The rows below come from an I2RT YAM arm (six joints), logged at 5 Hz.
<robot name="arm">
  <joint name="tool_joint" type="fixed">
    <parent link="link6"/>
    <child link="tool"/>
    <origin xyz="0 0 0" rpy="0 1.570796 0"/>
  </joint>
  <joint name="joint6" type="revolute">
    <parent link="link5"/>
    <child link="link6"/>
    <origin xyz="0.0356 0 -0.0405" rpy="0 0 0"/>
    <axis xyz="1 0 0"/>
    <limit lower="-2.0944" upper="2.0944"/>
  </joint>
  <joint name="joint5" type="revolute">
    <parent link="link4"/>
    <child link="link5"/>
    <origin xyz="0.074 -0.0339 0.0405" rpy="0 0 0"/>
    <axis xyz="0 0 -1"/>
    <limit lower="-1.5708" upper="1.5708"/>
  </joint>
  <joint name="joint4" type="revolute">
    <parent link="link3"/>
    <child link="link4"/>
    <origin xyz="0.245 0.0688 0.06" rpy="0 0 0"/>
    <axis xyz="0 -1 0"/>
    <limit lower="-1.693" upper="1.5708"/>
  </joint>
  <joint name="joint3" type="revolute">
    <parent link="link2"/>
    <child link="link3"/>
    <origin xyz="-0.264 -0.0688 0" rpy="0 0 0"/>
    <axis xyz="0 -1 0"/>
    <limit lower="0" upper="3.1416"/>
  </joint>
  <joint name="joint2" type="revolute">
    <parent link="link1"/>
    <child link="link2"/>
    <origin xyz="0.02 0.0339 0.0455" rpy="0 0 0"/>
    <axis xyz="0 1 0"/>
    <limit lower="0" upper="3.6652"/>
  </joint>
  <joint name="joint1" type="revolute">
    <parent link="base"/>
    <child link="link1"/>
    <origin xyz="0 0 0.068" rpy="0 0 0"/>
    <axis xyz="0 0 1"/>
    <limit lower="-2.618" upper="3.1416"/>
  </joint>
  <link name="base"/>
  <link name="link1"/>
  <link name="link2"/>
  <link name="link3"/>
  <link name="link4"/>
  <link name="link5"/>
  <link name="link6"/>
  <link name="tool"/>
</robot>
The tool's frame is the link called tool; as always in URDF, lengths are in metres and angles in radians.
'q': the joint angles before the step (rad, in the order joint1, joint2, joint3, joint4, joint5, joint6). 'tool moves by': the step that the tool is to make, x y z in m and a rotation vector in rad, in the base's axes. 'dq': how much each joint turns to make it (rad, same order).
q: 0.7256 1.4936 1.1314 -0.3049 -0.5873 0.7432
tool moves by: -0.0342 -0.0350 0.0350 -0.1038 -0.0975 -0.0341
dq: 0.0004 -0.1868 0.0059 -0.2400 0.1174 -0.1015
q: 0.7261 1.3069 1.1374 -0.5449 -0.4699 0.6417
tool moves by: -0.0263 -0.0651 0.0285 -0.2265 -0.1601 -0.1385
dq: -0.1098 -0.1951 0.0276 -0.3077 0.2121 -0.1934
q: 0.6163 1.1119 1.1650 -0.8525 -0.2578 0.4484
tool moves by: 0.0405 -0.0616 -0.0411 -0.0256 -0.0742 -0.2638
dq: -0.3298 -0.0195 -0.1872 0.2003 -0.0077 -0.0886
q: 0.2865 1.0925 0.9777 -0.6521 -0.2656 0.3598
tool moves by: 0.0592 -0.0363 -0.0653 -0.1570 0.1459 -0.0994
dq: -0.1815 0.2762 -0.0209 0.0876 0.0438 -0.1474
